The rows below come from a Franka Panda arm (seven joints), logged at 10 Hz.
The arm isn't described. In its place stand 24 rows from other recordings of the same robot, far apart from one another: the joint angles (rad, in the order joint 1, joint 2, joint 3, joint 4, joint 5, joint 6, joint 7), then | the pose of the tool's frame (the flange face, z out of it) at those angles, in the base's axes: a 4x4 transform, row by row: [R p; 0 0 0 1], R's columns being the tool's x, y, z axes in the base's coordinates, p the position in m.
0.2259 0.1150 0.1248 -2.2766 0.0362 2.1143 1.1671 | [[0.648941 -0.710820 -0.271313 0.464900], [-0.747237 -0.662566 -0.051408 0.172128], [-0.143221 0.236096 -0.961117 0.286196], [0 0 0 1]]
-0.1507 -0.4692 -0.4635 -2.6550 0.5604 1.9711 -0.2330 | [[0.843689 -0.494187 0.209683 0.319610], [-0.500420 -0.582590 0.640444 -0.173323], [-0.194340 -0.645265 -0.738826 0.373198], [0 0 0 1]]
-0.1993 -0.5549 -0.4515 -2.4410 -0.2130 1.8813 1.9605 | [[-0.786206 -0.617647 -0.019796 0.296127], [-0.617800 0.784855 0.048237 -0.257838], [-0.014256 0.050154 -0.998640 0.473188], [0 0 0 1]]
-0.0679 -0.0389 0.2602 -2.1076 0.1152 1.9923 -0.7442 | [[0.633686 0.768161 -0.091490 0.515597], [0.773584 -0.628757 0.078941 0.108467], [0.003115 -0.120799 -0.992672 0.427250], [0 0 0 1]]
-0.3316 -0.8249 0.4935 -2.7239 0.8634 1.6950 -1.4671 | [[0.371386 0.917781 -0.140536 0.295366], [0.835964 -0.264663 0.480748 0.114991], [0.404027 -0.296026 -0.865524 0.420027], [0 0 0 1]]
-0.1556 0.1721 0.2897 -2.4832 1.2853 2.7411 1.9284 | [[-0.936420 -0.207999 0.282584 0.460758], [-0.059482 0.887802 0.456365 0.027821], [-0.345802 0.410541 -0.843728 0.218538], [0 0 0 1]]
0.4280 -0.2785 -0.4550 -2.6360 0.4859 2.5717 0.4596 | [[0.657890 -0.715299 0.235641 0.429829], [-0.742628 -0.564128 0.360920 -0.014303], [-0.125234 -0.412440 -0.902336 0.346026], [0 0 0 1]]
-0.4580 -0.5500 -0.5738 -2.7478 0.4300 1.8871 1.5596 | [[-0.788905 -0.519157 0.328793 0.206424], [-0.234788 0.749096 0.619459 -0.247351], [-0.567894 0.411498 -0.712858 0.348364], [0 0 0 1]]
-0.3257 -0.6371 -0.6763 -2.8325 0.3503 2.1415 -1.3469 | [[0.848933 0.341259 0.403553 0.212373], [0.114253 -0.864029 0.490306 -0.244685], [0.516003 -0.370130 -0.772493 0.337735], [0 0 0 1]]
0.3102 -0.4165 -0.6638 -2.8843 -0.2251 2.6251 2.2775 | [[-0.732039 -0.669690 0.125038 0.340508], [-0.661110 0.742628 0.106944 -0.091612], [-0.164476 -0.004377 -0.986371 0.288571], [0 0 0 1]]
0.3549 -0.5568 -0.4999 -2.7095 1.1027 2.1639 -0.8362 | [[0.932164 0.210697 0.294411 0.374663], [-0.158987 -0.492362 0.855747 -0.010946], [0.325260 -0.844503 -0.425464 0.400668], [0 0 0 1]]
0.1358 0.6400 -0.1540 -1.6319 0.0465 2.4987 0.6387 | [[0.770267 -0.594206 0.231535 0.711710], [-0.598655 -0.798862 -0.058587 0.002621], [0.219777 -0.093482 -0.971061 0.272387], [0 0 0 1]]
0.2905 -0.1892 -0.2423 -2.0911 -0.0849 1.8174 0.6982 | [[0.812231 -0.576879 -0.086551 0.491272], [-0.581509 -0.812458 -0.041942 0.011418], [-0.046123 0.084396 -0.995364 0.495166], [0 0 0 1]]
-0.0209 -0.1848 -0.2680 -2.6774 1.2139 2.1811 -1.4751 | [[0.852596 0.402286 0.333535 0.385538], [0.033405 -0.678910 0.733461 -0.074060], [0.521502 -0.614204 -0.592274 0.287767], [0 0 0 1]]
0.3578 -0.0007 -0.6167 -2.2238 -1.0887 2.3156 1.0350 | [[0.805982 -0.571585 0.153896 0.518867], [-0.308902 -0.627914 -0.714356 -0.154876], [0.504949 0.528219 -0.682650 0.391140], [0 0 0 1]]
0.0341 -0.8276 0.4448 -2.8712 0.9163 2.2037 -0.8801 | [[0.708738 0.694767 0.122425 0.281143], [0.585933 -0.676364 0.446334 0.154815], [0.392902 -0.244601 -0.886452 0.397777], [0 0 0 1]]
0.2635 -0.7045 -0.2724 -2.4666 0.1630 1.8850 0.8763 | [[0.650413 -0.754309 0.089330 0.356033], [-0.734220 -0.594200 0.328400 -0.004012], [-0.194635 -0.279184 -0.940305 0.533249], [0 0 0 1]]
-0.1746 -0.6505 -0.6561 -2.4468 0.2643 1.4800 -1.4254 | [[0.707248 0.702924 0.075482 0.236002], [0.472296 -0.549231 0.689407 -0.238505], [0.526058 -0.451932 -0.720431 0.469996], [0 0 0 1]]
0.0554 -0.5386 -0.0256 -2.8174 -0.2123 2.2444 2.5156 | [[-0.699061 -0.714835 -0.018041 0.338805], [-0.704673 0.692969 -0.152412 0.005047], [0.121452 -0.093832 -0.988152 0.349927], [0 0 0 1]]
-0.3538 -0.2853 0.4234 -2.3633 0.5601 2.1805 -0.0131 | [[0.970390 -0.207444 0.123737 0.467507], [-0.237722 -0.910979 0.337054 0.057711], [0.042802 -0.356488 -0.933319 0.438317], [0 0 0 1]]
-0.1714 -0.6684 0.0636 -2.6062 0.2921 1.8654 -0.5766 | [[0.937364 0.347098 -0.029522 0.339064], [0.343567 -0.907168 0.242918 -0.014035], [0.057535 -0.237845 -0.969598 0.459997], [0 0 0 1]]
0.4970 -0.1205 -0.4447 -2.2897 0.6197 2.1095 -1.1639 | [[0.644092 0.764886 -0.009750 0.492744], [0.645742 -0.536842 0.542972 0.050957], [0.410078 -0.356020 -0.839694 0.399158], [0 0 0 1]]
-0.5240 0.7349 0.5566 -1.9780 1.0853 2.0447 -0.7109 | [[0.976679 -0.208096 -0.052853 0.565437], [-0.009511 -0.287860 0.957625 0.071432], [-0.214492 -0.934790 -0.283126 0.146233], [0 0 0 1]]
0.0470 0.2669 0.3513 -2.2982 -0.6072 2.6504 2.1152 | [[0.331521 -0.915798 0.226734 0.487186], [-0.926641 -0.361232 -0.104151 0.223648], [0.177284 -0.175572 -0.968372 0.247438], [0 0 0 1]]
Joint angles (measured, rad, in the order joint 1, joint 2, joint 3, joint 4, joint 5, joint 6, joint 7), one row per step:
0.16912, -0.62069, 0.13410, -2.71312, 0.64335, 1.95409, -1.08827
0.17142, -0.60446, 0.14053, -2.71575, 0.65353, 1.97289, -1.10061
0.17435, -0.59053, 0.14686, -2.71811, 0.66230, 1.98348, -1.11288
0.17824, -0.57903, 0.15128, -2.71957, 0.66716, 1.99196, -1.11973
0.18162, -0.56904, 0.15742, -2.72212, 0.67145, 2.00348, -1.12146
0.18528, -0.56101, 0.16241, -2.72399, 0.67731, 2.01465, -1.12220
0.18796, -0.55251, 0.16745, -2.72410, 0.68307, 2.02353, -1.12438
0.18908, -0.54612, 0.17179, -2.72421, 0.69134, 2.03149, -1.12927
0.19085, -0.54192, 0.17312, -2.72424, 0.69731, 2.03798, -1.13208
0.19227, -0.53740, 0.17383, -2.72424, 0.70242, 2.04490, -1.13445
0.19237, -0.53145, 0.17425, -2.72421, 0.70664, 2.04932, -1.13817
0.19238, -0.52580, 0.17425, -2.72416, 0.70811, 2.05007, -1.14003
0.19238, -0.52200, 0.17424, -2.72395, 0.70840, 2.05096, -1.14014
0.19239, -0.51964, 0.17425, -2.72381, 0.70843, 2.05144, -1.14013
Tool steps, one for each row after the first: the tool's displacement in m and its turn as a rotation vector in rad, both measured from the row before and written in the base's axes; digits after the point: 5 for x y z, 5 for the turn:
0.00181, 0.00244, -0.00550, 0.00246, -0.00242, 0.00436
0.00052, 0.00279, -0.00515, 0.00221, 0.00212, 0.00922
0.00031, 0.00244, -0.00410, -0.00018, 0.00262, 0.00695
0.00013, 0.00248, -0.00402, -0.00287, 0.00152, 0.00228
0.00019, 0.00237, -0.00299, -0.00065, 0.00015, 0.00008
0.00044, 0.00235, -0.00252, 0.00012, 0.00032, 0.00161
0.00053, 0.00179, -0.00177, 0.00343, -0.00153, 0.00076
0.00055, 0.00103, -0.00100, 0.00325, -0.00171, -0.00103
0.00075, 0.00068, -0.00107, 0.00267, -0.00172, -0.00202
0.00075, 0.00024, -0.00169, 0.00229, 0.00107, -0.00079
0.00035, 0.00010, -0.00183, 0.00037, 0.00430, 0.00041
0.00032, 0.00003, -0.00115, -0.00049, 0.00276, -0.00047
0.00018, 0.00002, -0.00072, -0.00043, 0.00177, -0.00021

